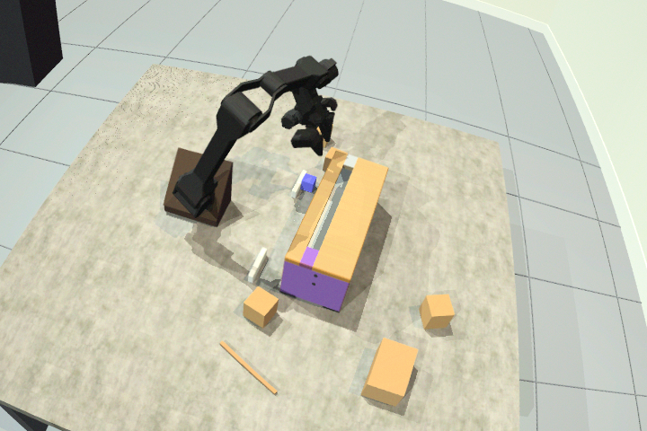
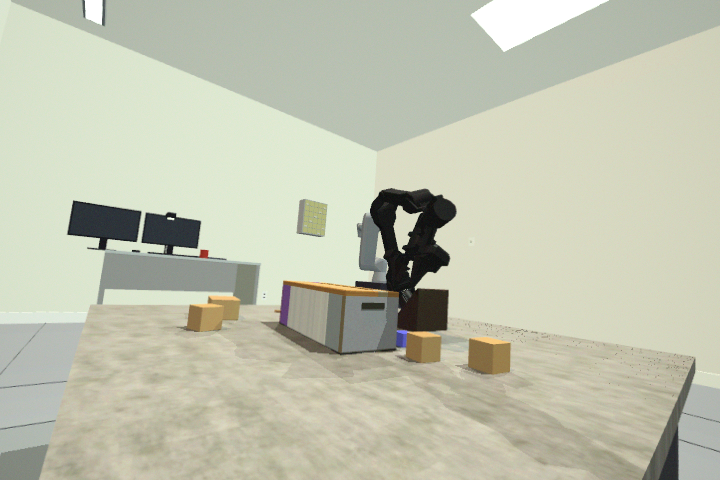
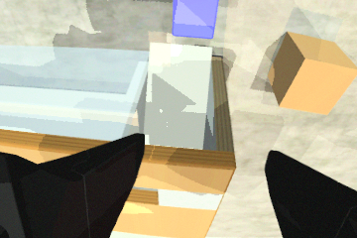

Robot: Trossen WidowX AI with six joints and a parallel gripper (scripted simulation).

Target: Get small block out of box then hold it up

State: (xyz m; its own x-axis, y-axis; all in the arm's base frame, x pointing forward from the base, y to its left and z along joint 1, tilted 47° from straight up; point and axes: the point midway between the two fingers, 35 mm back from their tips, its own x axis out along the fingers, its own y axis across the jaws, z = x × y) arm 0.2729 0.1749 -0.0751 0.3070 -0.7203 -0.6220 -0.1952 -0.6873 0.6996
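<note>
The blue block is 120 mm below my gripper tip, 20 mm behind it and 10 mm to the right of it. From my gripper tip the other things lie so: tan block (540 mm to the right, 220 mm ahead, 110 mm below); then thin stick (570 mm to the right, 140 mm below, 70 mm behind); then tan-topped box (180 mm to the right, 80 mm below, 30 mm ahead).
</note>
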